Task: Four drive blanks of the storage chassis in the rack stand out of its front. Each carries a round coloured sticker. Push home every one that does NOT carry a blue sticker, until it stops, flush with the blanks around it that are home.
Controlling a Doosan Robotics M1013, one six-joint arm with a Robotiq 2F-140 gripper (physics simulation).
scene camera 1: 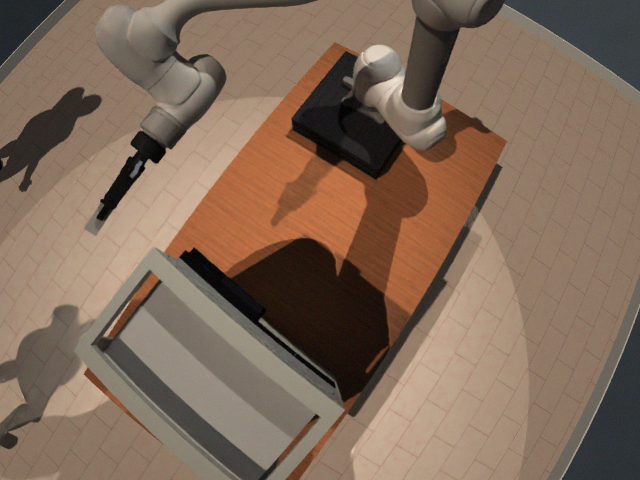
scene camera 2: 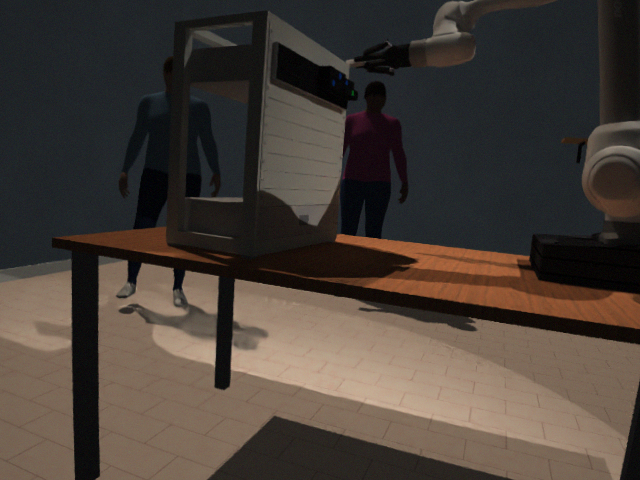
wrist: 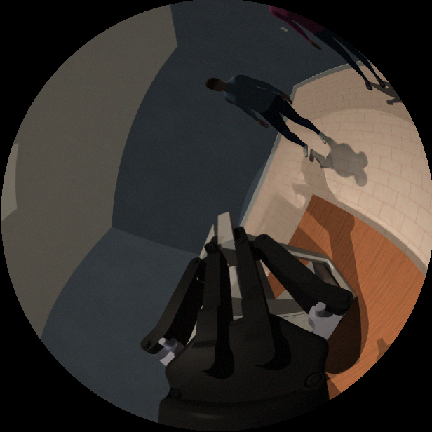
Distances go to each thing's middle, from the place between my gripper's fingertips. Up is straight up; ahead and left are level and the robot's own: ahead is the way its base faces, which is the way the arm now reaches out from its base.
I see my gripper 9 cm short of the grey rack [scene camera 1: 196, 364], 37 cm to the right of it and 34 cm above it.
